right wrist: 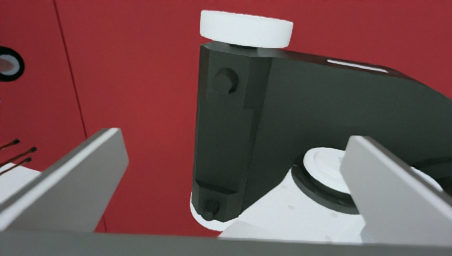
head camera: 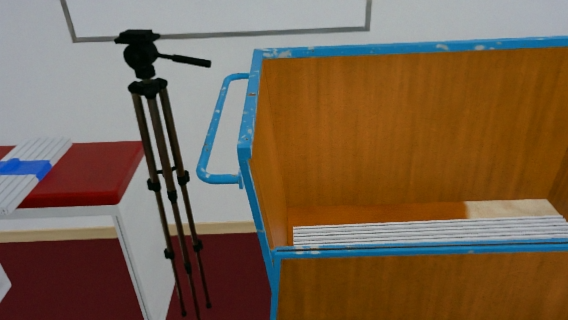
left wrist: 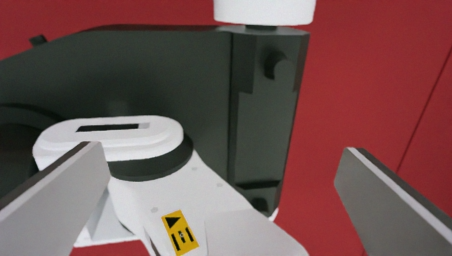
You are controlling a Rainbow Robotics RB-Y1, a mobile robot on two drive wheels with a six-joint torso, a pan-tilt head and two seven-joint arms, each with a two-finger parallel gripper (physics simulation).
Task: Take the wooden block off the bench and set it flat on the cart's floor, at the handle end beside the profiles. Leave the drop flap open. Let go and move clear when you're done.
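Places are measured from the robot's base along level axes (x ahead, y left, z up), in metres.
Where they show: left gripper, fingertip midpoint: [left wrist: 222, 162]; right gripper, fingertip midpoint: [right wrist: 233, 149].
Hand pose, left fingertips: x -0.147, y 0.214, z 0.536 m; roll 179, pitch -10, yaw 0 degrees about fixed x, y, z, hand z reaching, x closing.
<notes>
Each offset is from my left fingertips to the top centre of the thing. "spot": to the spot under its first point. Level surfaces: height alone.
The wooden block does not show for certain in any view. The red-topped bench {dz +0.184 m} [head camera: 95, 172] stands at the left in the head view, partly cut off. The blue-framed wooden cart [head camera: 415, 125] stands at the right, with its handle {spot: dy +0.043, dx +1.158, dz +0.346 m} [head camera: 212, 125] on its left end. White profiles [head camera: 425, 232] lie along the cart's near side. A pale wooden piece or patch {spot: dy -1.126, dx +1.505, dz -0.266 m} [head camera: 510, 207] shows on the floor behind them, far from the handle. The near side is low, with a wooden panel [head camera: 425, 287] below its blue edge. My left gripper [left wrist: 222, 162] and right gripper [right wrist: 235, 134] are open and empty.
A black-headed tripod [head camera: 159, 115] stands between bench and cart. White profiles with a blue band {dy +0.686, dx +1.159, dz +0.226 m} [head camera: 27, 167] lie across the bench's left part. Parts of the robot's own body [left wrist: 170, 150] [right wrist: 230, 130] show between the fingers in both wrist views, over a red floor.
</notes>
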